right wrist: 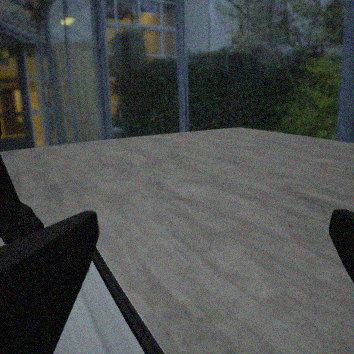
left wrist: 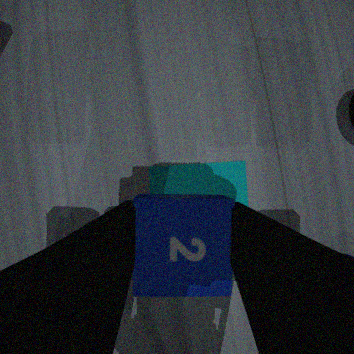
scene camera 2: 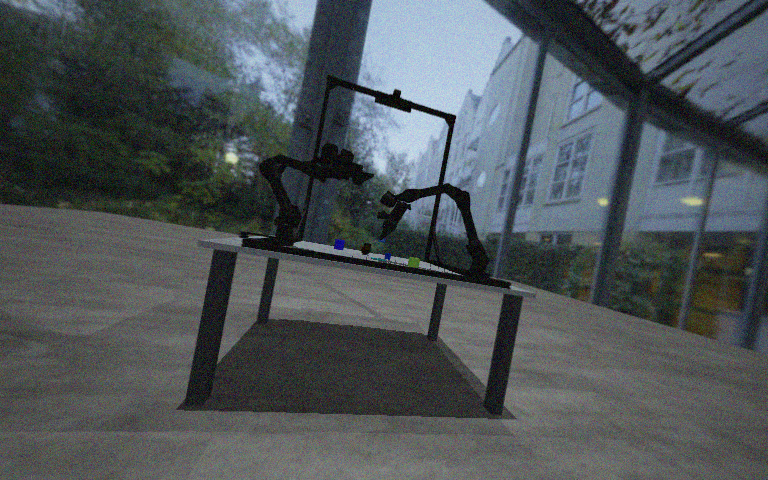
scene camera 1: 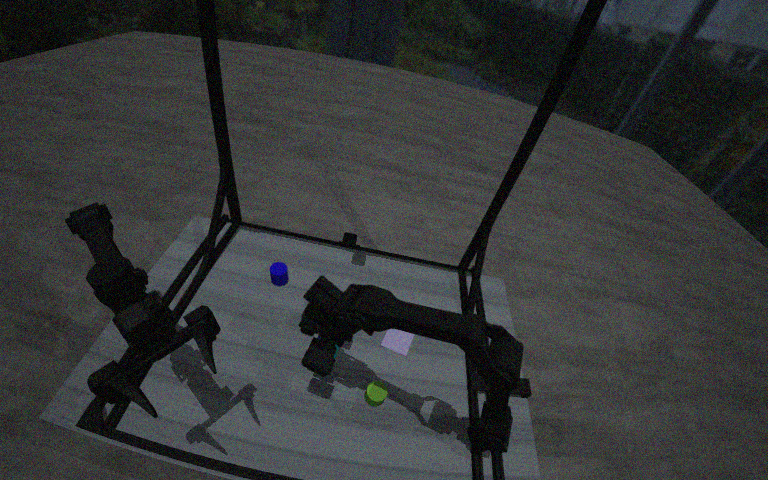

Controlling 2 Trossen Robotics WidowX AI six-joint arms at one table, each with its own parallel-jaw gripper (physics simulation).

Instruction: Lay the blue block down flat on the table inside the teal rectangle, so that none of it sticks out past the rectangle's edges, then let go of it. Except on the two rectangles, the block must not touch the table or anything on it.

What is my right gripper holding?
Nothing.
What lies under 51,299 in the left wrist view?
My left gripper.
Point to a teal rectangle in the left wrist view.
228,178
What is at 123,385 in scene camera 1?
My right gripper.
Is my right gripper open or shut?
Open.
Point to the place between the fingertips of my left gripper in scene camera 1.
318,343
